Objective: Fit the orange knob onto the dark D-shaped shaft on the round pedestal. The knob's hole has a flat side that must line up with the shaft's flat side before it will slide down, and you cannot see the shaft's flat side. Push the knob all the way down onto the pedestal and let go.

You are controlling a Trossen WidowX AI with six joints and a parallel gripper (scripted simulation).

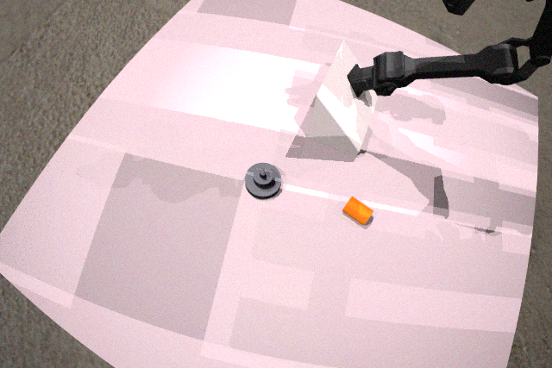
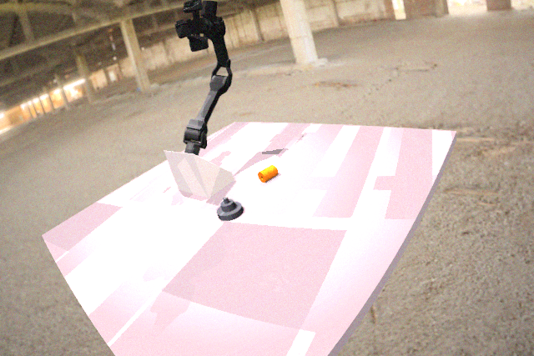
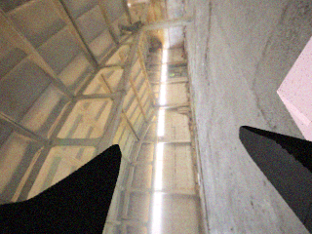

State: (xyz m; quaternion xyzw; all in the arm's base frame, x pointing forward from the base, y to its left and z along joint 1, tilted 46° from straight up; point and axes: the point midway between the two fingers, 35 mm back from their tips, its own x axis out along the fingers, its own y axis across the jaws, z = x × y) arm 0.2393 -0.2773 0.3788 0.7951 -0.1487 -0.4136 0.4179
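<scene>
Now: the orange knob 7 cm ahead of my gripper tip, 11 cm to the left of it and 59 cm below it. Round my gripper tip: pedestal with D-shaped shaft: 13 cm ahead, 12 cm to the right, 58 cm below.
</scene>
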